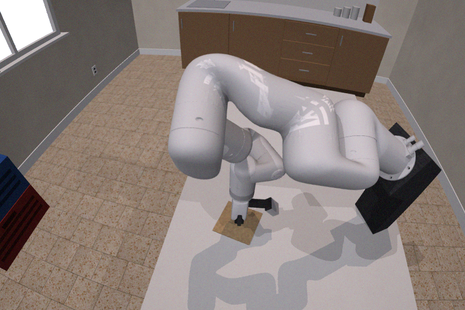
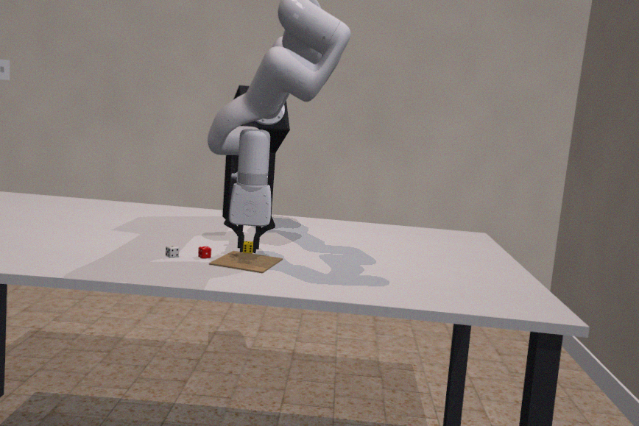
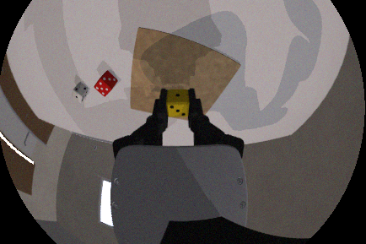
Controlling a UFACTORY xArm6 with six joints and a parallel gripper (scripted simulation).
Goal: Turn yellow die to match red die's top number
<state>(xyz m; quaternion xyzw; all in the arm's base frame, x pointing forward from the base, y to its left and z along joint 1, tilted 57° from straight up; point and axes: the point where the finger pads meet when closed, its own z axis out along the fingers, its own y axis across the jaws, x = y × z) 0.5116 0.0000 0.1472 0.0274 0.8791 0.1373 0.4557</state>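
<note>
Now: hand 5 cm above the mat. From my hand the other things lie so: red die (1 cm behind, 11 cm to the right, 3 cm below); white die (1 cm ahead, 19 cm to the right, 3 cm below); yellow die (1 cm below).
</note>
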